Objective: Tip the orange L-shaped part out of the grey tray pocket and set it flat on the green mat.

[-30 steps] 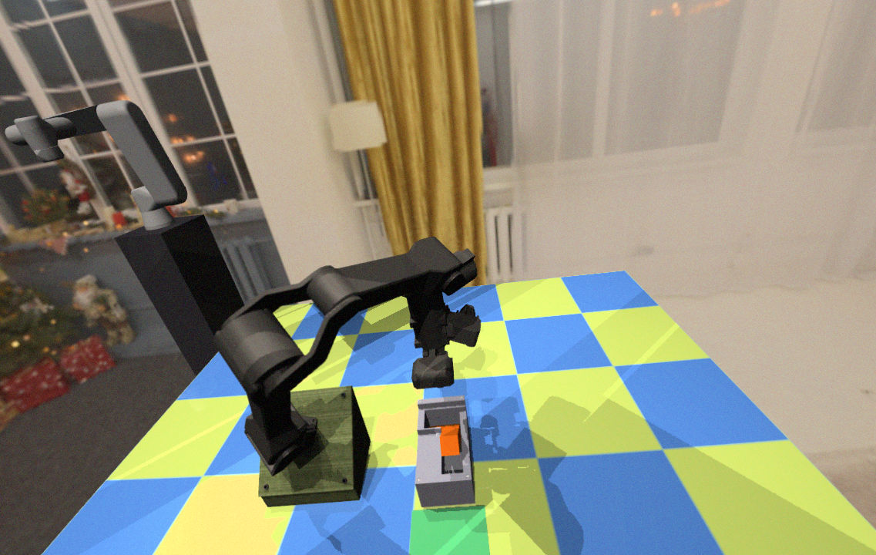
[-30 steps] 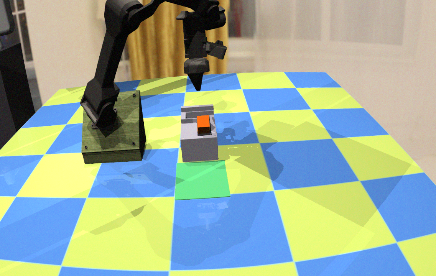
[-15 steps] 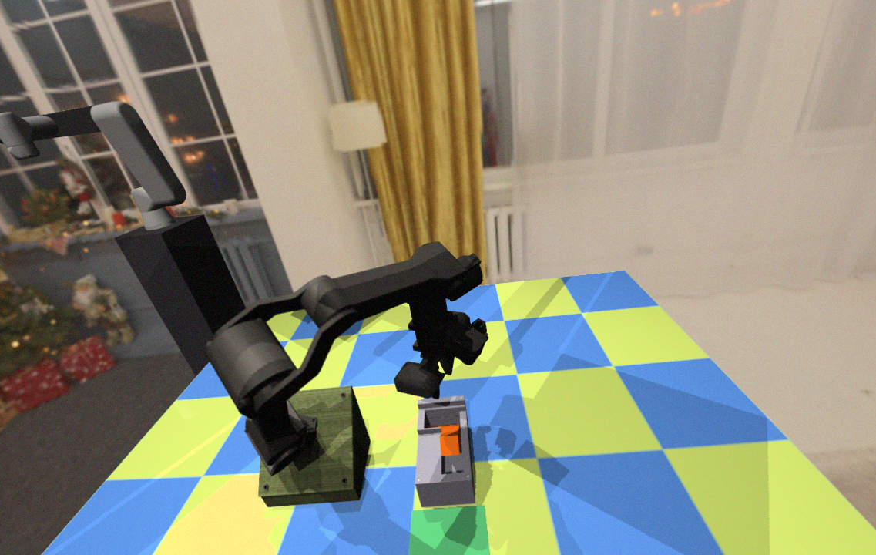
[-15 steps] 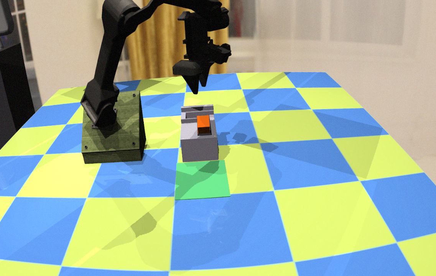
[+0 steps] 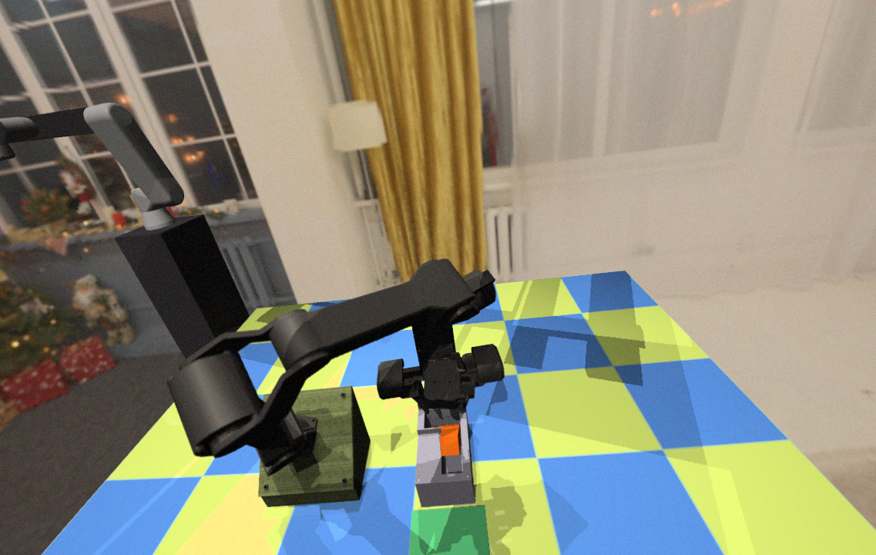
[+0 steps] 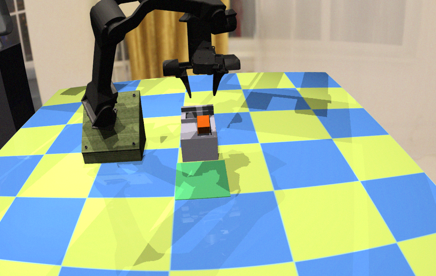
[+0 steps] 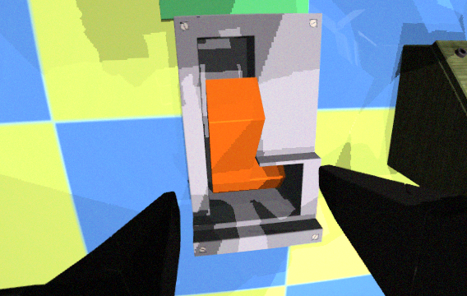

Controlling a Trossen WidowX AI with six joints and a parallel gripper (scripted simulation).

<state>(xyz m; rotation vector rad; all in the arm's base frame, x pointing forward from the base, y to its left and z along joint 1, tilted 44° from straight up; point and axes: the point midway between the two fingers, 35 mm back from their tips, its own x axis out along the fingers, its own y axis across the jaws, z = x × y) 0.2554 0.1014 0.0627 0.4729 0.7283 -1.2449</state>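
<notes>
My gripper tip is 10 cm above the orange L-shaped part, 2 cm to the right of it and 2 cm past it. The rest, counted from my gripper tip: green mat (16 cm below, 15 cm to the right, 1 cm ahead).
</notes>
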